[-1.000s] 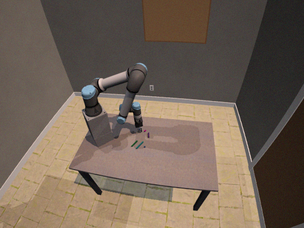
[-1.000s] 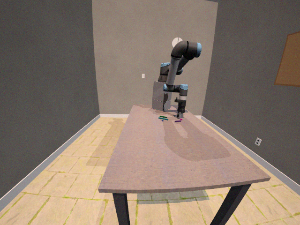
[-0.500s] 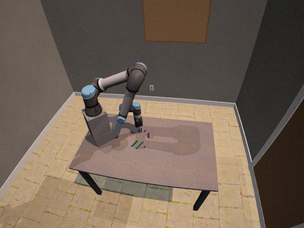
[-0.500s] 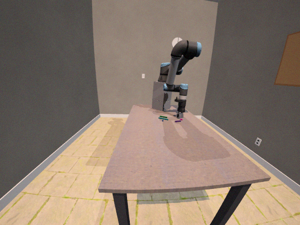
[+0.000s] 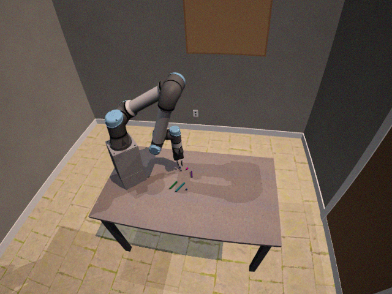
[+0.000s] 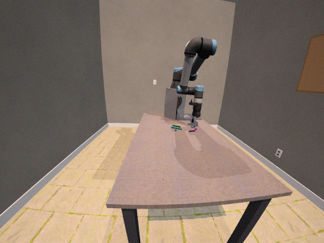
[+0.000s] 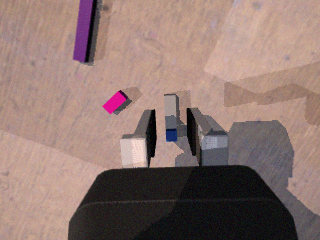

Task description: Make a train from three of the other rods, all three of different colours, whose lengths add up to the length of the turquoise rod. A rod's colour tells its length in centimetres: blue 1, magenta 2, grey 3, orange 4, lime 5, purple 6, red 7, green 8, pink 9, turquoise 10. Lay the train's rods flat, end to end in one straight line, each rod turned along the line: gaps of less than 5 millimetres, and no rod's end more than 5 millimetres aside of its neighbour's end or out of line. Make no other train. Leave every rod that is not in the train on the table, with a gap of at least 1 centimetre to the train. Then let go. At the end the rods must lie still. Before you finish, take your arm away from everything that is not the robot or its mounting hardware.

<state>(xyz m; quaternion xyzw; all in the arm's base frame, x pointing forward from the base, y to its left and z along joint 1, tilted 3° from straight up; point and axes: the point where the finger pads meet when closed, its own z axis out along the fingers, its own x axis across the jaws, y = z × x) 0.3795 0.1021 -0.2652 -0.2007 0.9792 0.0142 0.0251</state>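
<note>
The purple rod lies 9 cm ahead of my hand, 6 cm below it and 4 cm to the right of it. The rest, counted from my hand: magenta rod (6 cm below, 5 cm ahead, 1 cm to the left); then green rod (16 cm to the right, 6 cm below, 3 cm behind); then grey rod (6 cm below).
</note>
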